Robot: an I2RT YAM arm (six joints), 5 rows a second.
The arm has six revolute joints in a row. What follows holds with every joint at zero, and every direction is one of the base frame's. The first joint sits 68 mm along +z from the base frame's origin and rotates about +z. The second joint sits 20 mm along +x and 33.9 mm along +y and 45.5 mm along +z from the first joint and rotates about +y. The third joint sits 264 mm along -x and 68.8 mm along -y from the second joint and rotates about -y. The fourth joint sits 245 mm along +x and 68.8 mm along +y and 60 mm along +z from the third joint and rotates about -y. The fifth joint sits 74 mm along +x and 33.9 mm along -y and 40.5 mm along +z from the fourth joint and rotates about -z. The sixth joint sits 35.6 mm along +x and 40.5 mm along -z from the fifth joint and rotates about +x. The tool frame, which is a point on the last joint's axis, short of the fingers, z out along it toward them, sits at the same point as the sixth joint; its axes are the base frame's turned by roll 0, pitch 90 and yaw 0 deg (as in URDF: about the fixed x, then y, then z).
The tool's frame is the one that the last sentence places.
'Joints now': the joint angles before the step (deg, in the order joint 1, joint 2, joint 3, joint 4, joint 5, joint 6). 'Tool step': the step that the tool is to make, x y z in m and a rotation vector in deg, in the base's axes. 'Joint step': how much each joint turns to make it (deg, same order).
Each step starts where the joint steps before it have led.
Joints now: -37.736 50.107 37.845 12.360 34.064 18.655
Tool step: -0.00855 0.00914 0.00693 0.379 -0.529 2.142
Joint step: 0.308 -3.475 0.614 -4.307 -1.835 0.744
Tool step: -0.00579 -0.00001 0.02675 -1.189 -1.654 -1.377
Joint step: -1.008 -0.175 5.266 -3.453 0.370 0.087
